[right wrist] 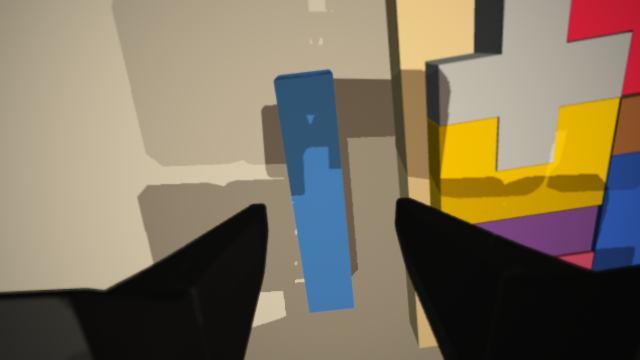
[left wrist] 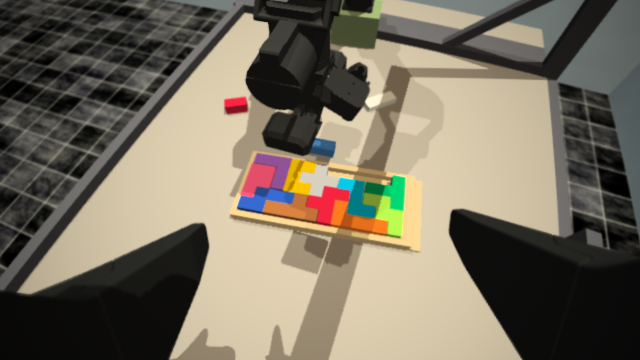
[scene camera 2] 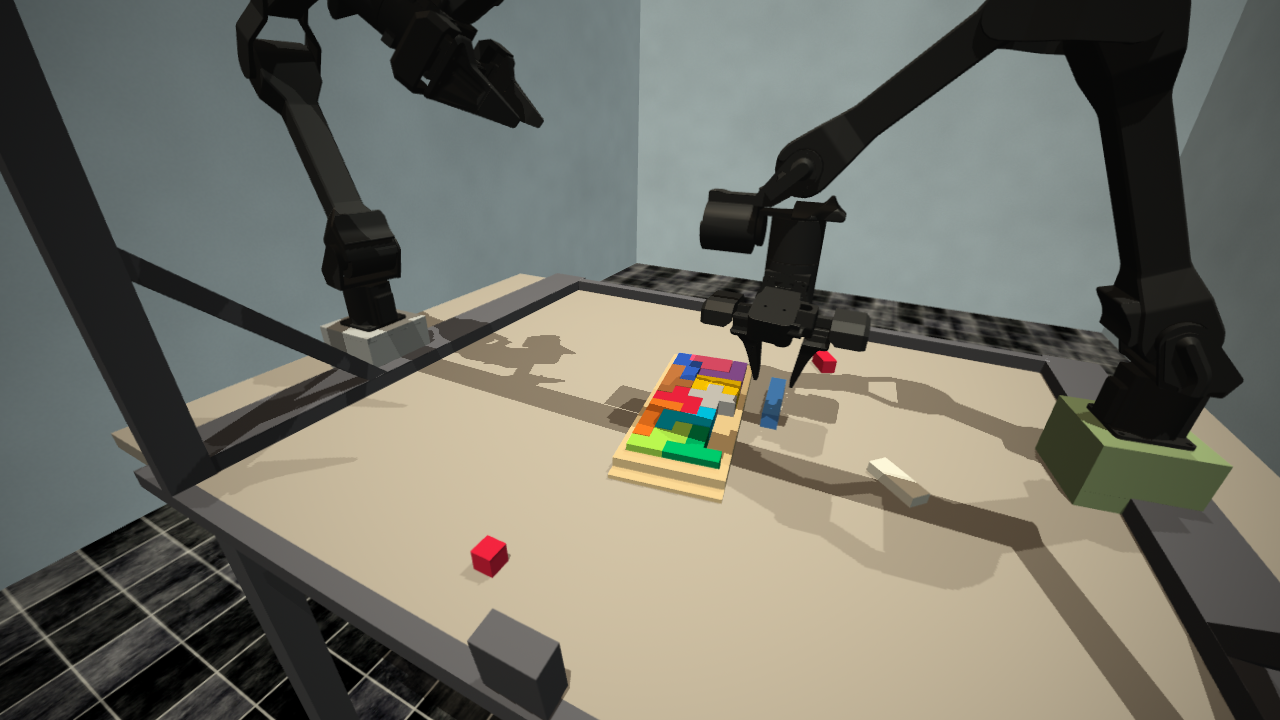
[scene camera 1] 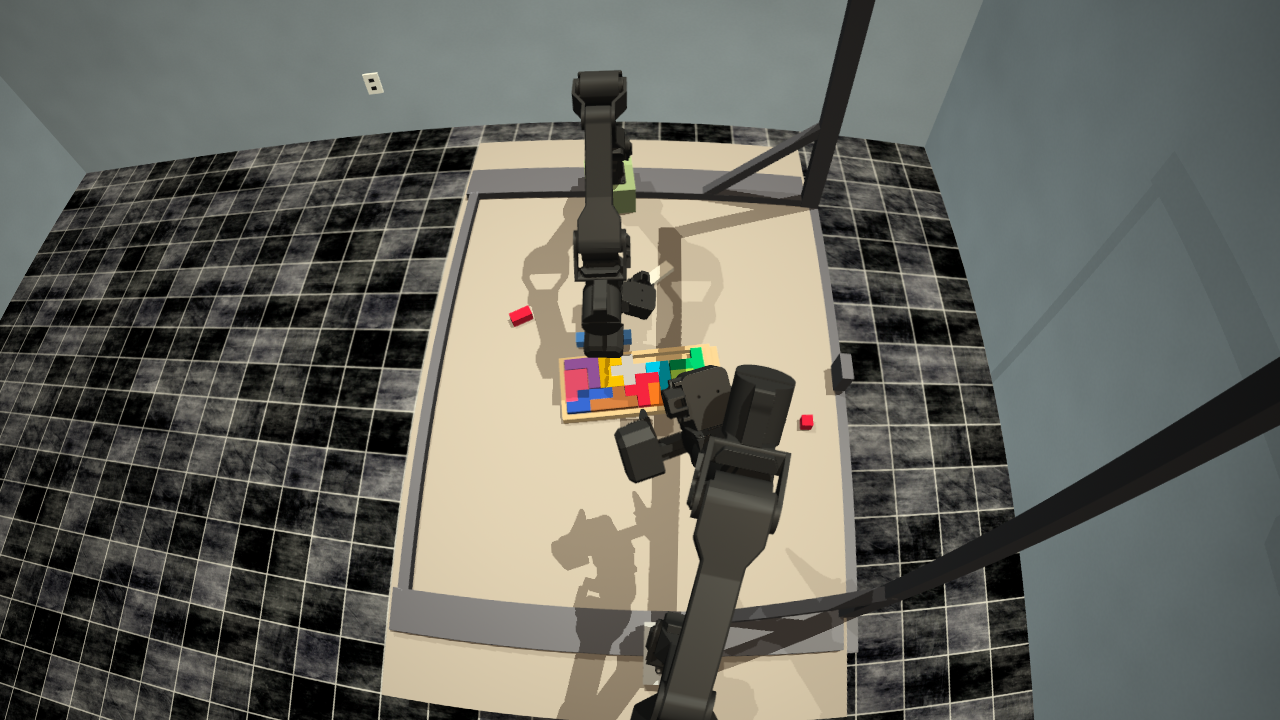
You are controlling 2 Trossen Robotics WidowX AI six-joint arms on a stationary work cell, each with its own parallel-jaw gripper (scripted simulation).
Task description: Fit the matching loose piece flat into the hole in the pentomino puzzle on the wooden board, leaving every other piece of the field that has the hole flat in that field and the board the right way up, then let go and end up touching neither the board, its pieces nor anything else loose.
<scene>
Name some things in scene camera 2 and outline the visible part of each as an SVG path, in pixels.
My left gripper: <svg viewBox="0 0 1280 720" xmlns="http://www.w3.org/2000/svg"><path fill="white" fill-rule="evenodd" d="M383 1L377 20L378 30L382 34L381 41L389 48L396 49L390 59L393 75L409 91L414 94L422 94L427 99L452 106L511 128L516 128L520 121L540 128L544 119L515 80L514 55L492 39L479 40L473 50L472 41L478 30L471 24L479 20L494 6L499 6L504 0ZM422 76L430 80L428 86L425 82L421 80Z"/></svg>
My right gripper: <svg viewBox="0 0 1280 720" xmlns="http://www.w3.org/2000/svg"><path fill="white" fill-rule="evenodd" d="M700 321L703 324L725 327L731 323L733 318L730 333L737 335L742 340L754 380L757 380L759 376L762 342L774 344L777 347L788 347L793 338L801 339L804 337L790 378L789 388L793 388L812 356L818 351L828 351L830 343L835 348L857 352L865 351L871 325L871 318L864 312L836 308L834 318L818 315L819 306L813 305L812 300L819 262L810 265L796 265L766 258L764 277L755 295L753 304L744 303L744 294L717 290L703 302Z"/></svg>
A white block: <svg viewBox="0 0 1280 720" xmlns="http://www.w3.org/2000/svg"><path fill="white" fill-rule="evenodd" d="M869 461L867 471L909 508L928 502L930 493L887 458Z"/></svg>
</scene>
